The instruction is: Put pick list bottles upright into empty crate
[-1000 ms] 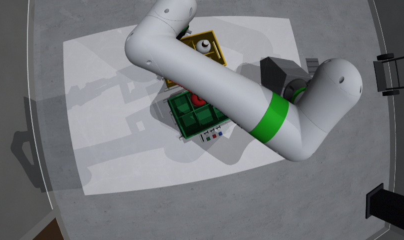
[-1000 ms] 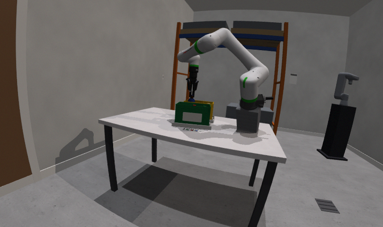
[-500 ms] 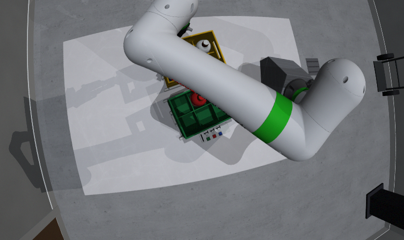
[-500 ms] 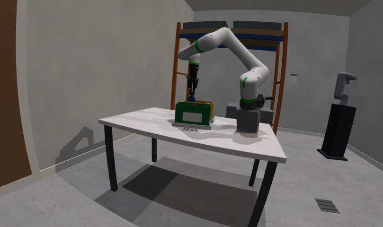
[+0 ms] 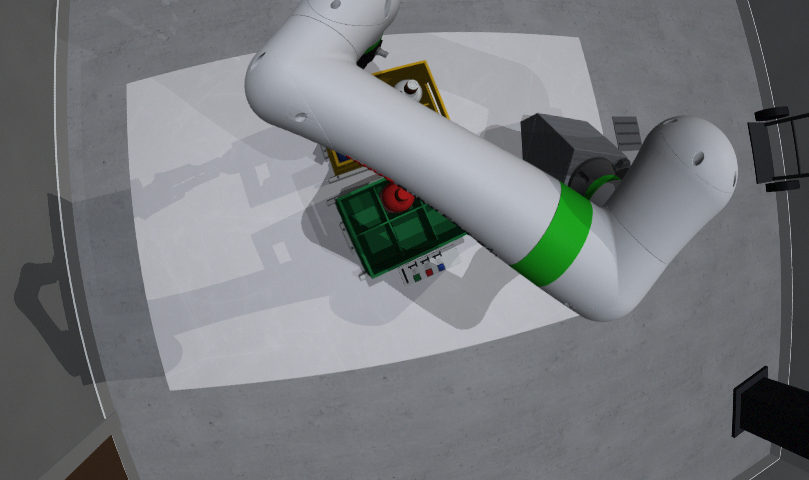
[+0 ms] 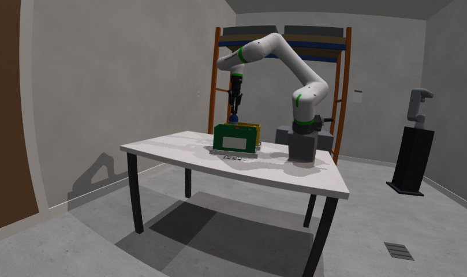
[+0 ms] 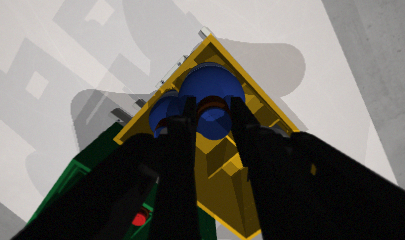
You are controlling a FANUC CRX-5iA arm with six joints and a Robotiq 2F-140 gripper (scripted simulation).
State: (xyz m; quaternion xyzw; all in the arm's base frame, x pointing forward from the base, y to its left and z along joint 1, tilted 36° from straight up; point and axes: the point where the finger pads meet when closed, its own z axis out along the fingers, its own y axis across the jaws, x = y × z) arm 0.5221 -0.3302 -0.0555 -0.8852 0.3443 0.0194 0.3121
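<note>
The blue-label bottle is 8 cm below my hand. From my hand the other things lie so: yellow crate (9 cm behind, 3 cm to the left, 20 cm below); then red bottle (9 cm behind, 23 cm to the left, 19 cm below); then white bottle (17 cm behind, 2 cm to the right, 19 cm below).
</note>
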